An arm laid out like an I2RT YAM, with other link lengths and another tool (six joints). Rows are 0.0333 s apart.
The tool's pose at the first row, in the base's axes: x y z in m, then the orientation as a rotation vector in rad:
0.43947 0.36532 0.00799 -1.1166 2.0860 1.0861
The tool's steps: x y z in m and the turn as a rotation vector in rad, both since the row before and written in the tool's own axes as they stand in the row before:
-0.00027 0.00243 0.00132 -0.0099 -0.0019 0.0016
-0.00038 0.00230 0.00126 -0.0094 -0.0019 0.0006
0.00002 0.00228 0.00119 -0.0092 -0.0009 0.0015
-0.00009 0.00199 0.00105 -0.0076 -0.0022 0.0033
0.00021 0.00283 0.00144 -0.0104 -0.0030 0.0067
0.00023 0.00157 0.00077 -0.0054 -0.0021 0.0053
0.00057 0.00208 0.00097 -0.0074 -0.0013 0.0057
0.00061 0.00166 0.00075 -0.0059 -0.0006 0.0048
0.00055 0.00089 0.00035 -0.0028 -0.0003 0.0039
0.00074 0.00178 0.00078 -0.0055 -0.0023 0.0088
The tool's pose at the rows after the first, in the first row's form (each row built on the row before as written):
0.43764 0.36736 0.00846 -1.1184 2.0826 1.0990
0.43597 0.36934 0.00901 -1.1208 2.0785 1.1108
0.43409 0.37107 0.00931 -1.1231 2.0759 1.1225
0.43250 0.37262 0.00967 -1.1219 2.0742 1.1336
0.43005 0.37463 0.00998 -1.1183 2.0735 1.1498
0.42863 0.37567 0.01010 -1.1143 2.0741 1.1593
0.42661 0.37689 0.01011 -1.1115 2.0749 1.1710
0.42491 0.37778 0.01003 -1.1093 2.0760 1.1803
0.42387 0.37812 0.00986 -1.1068 2.0778 1.1855
0.42200 0.37902 0.00975 -1.0994 2.0809 1.1968

